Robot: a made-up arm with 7 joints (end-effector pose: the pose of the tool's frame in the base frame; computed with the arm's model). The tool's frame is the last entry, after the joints.
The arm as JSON. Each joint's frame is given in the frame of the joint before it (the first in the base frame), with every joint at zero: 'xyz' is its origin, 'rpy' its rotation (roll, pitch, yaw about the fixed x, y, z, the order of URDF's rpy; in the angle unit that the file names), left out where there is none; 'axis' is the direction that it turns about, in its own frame. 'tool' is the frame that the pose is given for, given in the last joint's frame.
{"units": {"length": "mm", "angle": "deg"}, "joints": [
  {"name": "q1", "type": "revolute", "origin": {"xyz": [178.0, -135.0, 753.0]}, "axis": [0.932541, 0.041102, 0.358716]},
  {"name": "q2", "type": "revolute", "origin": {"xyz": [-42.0, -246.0, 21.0]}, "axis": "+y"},
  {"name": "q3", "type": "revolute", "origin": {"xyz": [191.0, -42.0, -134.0]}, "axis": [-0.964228, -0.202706, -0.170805]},
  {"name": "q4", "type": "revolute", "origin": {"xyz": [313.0, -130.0, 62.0]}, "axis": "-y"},
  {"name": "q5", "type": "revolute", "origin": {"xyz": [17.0, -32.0, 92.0]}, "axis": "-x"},
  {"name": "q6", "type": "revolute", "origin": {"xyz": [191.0, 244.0, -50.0]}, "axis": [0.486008, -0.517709, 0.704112]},
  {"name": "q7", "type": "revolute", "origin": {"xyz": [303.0, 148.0, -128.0]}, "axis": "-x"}
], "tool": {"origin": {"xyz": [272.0, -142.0, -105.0], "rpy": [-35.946, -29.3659, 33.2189]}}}
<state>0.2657 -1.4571 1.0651 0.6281 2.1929 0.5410 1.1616</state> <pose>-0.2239 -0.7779 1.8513 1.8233 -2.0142 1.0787</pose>
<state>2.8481 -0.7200 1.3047 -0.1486 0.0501 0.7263 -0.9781</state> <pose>1.4540 0.0712 1.0122 2.2060 -1.1394 -0.7403</pose>
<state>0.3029 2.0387 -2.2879 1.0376 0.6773 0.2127 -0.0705</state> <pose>-0.7962 -0.1889 -0.2479 -0.0837 1.2431 -0.8672</pose>
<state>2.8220 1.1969 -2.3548 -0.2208 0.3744 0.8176 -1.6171</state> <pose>0.3704 0.3739 1.7041 0.1986 -2.0128 0.8362</pose>
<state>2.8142 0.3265 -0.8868 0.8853 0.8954 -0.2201 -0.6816</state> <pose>0.6469 0.8266 1.7175 2.4835 0.3148 -0.1401</pose>
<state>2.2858 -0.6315 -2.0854 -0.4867 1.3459 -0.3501 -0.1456</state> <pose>0.7980 -0.3713 1.5439 2.3530 -1.7209 -0.1262</pose>
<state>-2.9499 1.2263 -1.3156 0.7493 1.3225 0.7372 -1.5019</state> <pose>-0.4777 -0.5173 1.8414 -1.7833 -1.1531 -0.5888</pose>
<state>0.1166 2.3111 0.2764 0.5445 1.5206 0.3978 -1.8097</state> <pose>-0.8747 -0.6590 -0.2652 0.4868 1.2391 0.5963</pose>
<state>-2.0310 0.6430 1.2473 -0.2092 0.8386 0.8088 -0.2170</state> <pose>0.1528 -0.8142 1.8955 -1.8857 2.1270 0.1517</pose>
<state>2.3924 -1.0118 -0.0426 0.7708 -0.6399 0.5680 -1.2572</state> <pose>0.5271 -0.9487 0.1664 -0.9531 1.3590 0.9235</pose>
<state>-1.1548 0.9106 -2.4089 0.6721 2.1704 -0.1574 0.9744</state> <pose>0.0860 -1.2623 0.1398 -1.3323 1.4447 0.4412</pose>
